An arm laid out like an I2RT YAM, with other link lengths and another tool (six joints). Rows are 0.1 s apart.
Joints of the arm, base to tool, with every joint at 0 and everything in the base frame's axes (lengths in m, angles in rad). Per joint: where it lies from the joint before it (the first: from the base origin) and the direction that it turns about. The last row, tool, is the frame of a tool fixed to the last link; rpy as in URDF.
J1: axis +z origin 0 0 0.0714
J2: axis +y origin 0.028 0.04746 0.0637
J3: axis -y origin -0.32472 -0.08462 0
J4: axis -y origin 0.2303 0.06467 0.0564
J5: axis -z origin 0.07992 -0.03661 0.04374
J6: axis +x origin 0.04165 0 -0.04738
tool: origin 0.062 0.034 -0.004 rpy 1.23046 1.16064 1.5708
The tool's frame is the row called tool.
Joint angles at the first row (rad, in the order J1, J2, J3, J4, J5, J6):
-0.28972, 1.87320, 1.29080, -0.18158, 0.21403, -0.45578
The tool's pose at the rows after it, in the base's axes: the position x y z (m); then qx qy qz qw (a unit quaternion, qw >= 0):
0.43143, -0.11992, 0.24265, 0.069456, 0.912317, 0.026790, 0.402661
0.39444, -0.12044, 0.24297, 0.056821, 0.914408, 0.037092, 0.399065
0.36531, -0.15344, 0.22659, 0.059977, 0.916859, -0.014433, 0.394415
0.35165, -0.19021, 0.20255, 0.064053, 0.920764, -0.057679, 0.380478
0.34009, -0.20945, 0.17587, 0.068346, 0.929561, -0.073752, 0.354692
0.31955, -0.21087, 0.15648, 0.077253, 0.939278, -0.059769, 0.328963
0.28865, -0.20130, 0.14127, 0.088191, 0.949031, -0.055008, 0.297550
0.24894, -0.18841, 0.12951, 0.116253, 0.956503, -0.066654, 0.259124
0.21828, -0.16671, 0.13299, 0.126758, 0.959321, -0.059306, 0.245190
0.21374, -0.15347, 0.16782, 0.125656, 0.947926, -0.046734, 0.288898
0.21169, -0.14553, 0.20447, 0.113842, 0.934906, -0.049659, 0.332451
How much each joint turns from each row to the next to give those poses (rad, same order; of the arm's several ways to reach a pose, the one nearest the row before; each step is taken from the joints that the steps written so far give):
0.00747, -0.08513, -0.02893, -0.03618, -0.07423, 0.00211
-0.03873, -0.09996, -0.11949, 0.01580, -0.05645, -0.04317
-0.08936, -0.03597, -0.11963, 0.11039, 0.02927, -0.09703
-0.08775, 0.04298, -0.06233, 0.11888, 0.01857, -0.09257
-0.05014, 0.05207, -0.04488, 0.06702, 0.00992, -0.05431
-0.03613, 0.00548, -0.05715, 0.00126, -0.02208, -0.01616
-0.02133, -0.03842, -0.09538, -0.00635, 0.01156, -0.01291
-0.01857, -0.06900, -0.11458, -0.01944, 0.06086, 0.00841
-0.00008, -0.11405, -0.08075, -0.07038, 0.00683, 0.01686
0.00599, -0.14775, 0.03161, -0.11644, -0.05328, 0.03430
0.00590, -0.12125, 0.05498, -0.09105, -0.03360, 0.00845

